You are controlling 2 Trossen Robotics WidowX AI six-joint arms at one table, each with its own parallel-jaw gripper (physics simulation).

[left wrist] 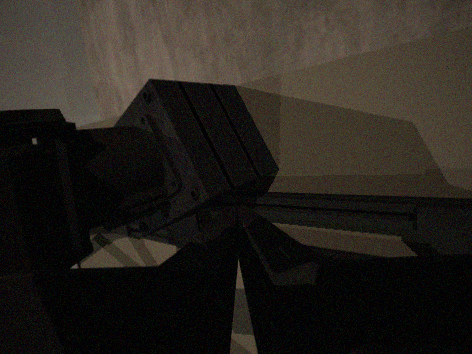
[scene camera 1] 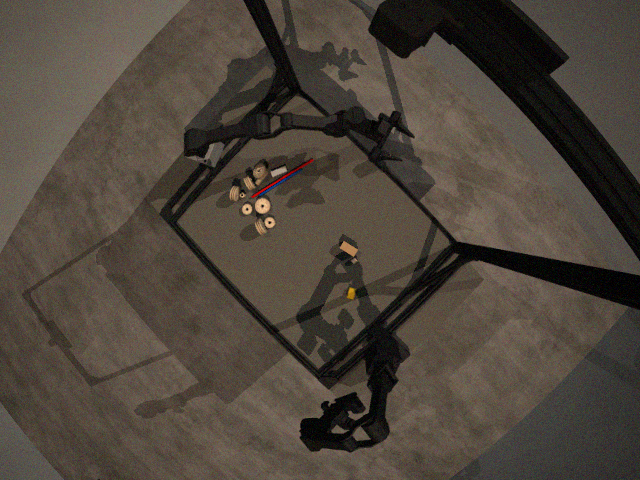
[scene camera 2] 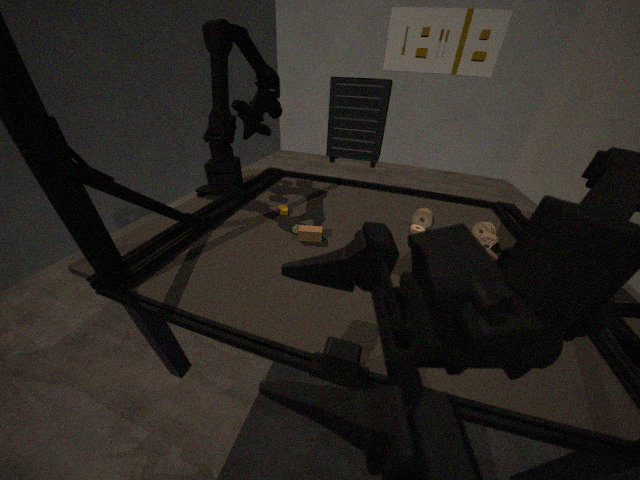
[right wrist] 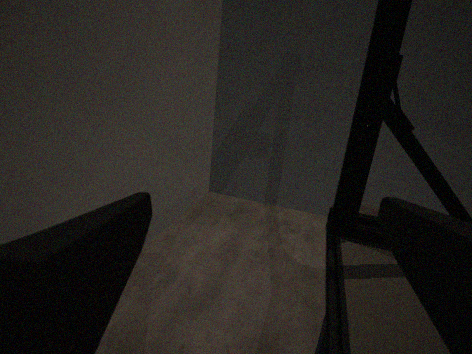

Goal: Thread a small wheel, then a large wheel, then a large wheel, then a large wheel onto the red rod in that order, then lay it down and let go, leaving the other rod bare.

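Frame: origin at the left arm's base, x right, y ahead, z up, level; metres.
Seen in the pictures: left gripper, fingertip midpoint: (left wrist: 236,216) (scene camera 1: 355,392) (scene camera 2: 244,139); right gripper, fingertip midpoint: (scene camera 1: 408,148) (scene camera 2: 272,316) (right wrist: 265,205); left arm's base at its link origin: (left wrist: 145,167) (scene camera 1: 384,367) (scene camera 2: 222,160); right arm's base at its link origin: (scene camera 1: 200,147).
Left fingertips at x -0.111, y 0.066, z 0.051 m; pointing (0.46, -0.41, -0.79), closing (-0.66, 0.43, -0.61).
Pixels of each thing's top centre, then the offset from my left fingertips to it.
- red rod at its top centre: (scene camera 1: 281,178) dx +0.619, dy +0.536, dz -0.150 m
- blue rod at its top centre: (scene camera 1: 280,182) dx +0.603, dy +0.537, dz -0.150 m
- large wheel at its top centre: (scene camera 1: 262,205) dx +0.497, dy +0.566, dz -0.138 m
- small wheel at its top centre: (scene camera 1: 247,209) dx +0.465, dy +0.622, dz -0.146 m
- wooden block at its top centre: (scene camera 2: 310,228) (scene camera 1: 348,248) dx +0.462, dy +0.211, dz -0.129 m
- yellow block at its top centre: (scene camera 2: 283,207) (scene camera 1: 351,293) dx +0.309, dy +0.142, dz -0.144 m
- white block at its top centre: (scene camera 1: 278,171) dx +0.640, dy +0.556, dz -0.147 m
The red rod (scene camera 1: 283,177) lies flat on the table beside the blue rod (scene camera 1: 279,183), both bare. Several wooden wheels lie around the rods' lower end, among them a large wheel (scene camera 1: 262,206) and a small wheel (scene camera 1: 247,209). Two wheel groups (scene camera 2: 421,219) (scene camera 2: 485,232) also show in scene camera 2, where my right arm hides the rods. My right gripper (scene camera 1: 392,147) (right wrist: 265,205) is open and empty, out over the table's upper right frame edge, far from the rods. My left gripper (scene camera 1: 327,409) (scene camera 2: 250,128) (left wrist: 236,216) is shut on nothing, folded back outside the table.
A wooden block (scene camera 1: 349,248) (scene camera 2: 310,233) and a yellow block (scene camera 1: 350,293) (scene camera 2: 284,210) lie mid-table. A white block (scene camera 1: 278,170) lies by the wheels. The black frame (scene camera 1: 223,278) (scene camera 2: 223,333) borders the table. A dark cabinet (scene camera 2: 358,119) stands at the wall.
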